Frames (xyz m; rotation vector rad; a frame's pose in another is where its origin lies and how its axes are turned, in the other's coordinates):
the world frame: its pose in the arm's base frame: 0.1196 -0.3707 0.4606 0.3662 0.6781 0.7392
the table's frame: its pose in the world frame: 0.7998 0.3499 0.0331 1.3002 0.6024 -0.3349
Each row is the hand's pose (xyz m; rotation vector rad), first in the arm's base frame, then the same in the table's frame.
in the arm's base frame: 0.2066 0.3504 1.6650 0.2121 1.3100 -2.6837
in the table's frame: -1.0348 0.4462 -0.7608 1.5949 -0.6969 -1.5488
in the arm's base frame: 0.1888 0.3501 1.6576 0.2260 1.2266 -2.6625
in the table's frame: -1.0294 0.4298 -0.7693 1.5813 -0.7803 -1.5188
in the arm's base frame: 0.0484 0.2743 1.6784 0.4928 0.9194 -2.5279
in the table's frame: -1.0948 0.3002 -0.8387 1.5634 -1.0548 -1.2109
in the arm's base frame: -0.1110 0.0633 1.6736 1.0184 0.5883 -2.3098
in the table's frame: -1.2345 0.0757 -0.8392 1.6089 -1.2197 -0.6400
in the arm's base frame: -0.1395 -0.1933 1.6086 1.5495 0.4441 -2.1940
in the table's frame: -1.3637 -0.1069 -0.6948 1.7729 -1.0859 -0.1776
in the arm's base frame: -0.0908 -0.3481 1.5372 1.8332 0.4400 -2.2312
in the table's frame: -1.4192 -0.1851 -0.5457 1.9407 -0.9016 -0.0190
